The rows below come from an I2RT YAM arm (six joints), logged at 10 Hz.
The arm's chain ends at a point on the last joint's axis. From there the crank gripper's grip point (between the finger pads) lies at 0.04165 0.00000 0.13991 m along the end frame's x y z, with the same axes.
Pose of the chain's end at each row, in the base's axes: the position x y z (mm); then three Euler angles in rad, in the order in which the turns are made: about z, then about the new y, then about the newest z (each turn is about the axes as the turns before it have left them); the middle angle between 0 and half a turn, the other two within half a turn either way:
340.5, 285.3, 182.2, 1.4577, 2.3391, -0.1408
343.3, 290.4, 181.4, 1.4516, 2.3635, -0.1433
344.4, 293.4, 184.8, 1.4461, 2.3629, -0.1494
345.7, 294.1, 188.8, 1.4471, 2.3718, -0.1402
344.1, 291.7, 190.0, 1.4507, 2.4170, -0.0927
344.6, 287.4, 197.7, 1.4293, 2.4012, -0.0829
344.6, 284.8, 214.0, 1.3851, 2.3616, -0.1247
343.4, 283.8, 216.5, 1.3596, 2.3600, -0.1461
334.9, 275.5, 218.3, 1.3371, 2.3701, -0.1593
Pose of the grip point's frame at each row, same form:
354.4, 356.1, 55.3, 1.4577, 2.3391, -0.1408
357.4, 358.0, 52.8, 1.4516, 2.3635, -0.1433
359.1, 361.0, 56.3, 1.4461, 2.3629, -0.1494
359.8, 360.6, 59.6, 1.4471, 2.3718, -0.1402
355.3, 352.5, 57.8, 1.4507, 2.4170, -0.0927
357.0, 350.0, 66.4, 1.4293, 2.4012, -0.0829
362.4, 351.7, 85.5, 1.3851, 2.3616, -0.1247
363.9, 350.3, 88.2, 1.3596, 2.3600, -0.1461
357.1, 340.2, 89.3, 1.3371, 2.3701, -0.1593

